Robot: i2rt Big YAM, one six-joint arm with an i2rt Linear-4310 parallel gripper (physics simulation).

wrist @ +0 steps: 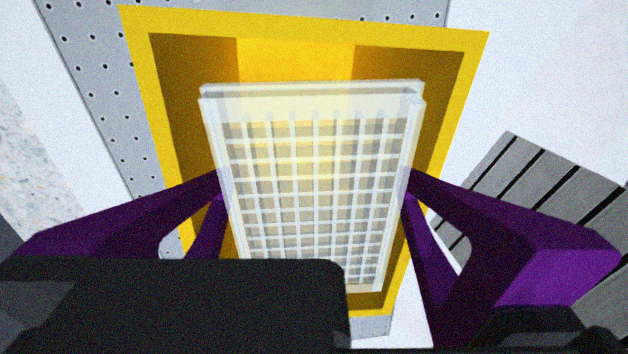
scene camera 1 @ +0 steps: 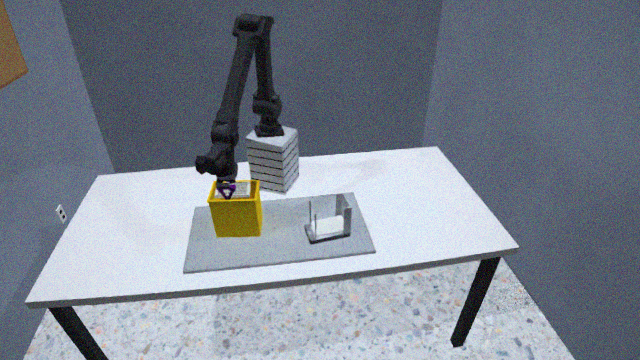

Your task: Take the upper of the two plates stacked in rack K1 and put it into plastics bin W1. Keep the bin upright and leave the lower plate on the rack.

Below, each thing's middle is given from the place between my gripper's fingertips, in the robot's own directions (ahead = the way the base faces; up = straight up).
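Yellow plastics bin W1 (scene camera 1: pixel 238 217): 8 cm below my hand, 2 cm to the left of it, 1 cm ahead of it.
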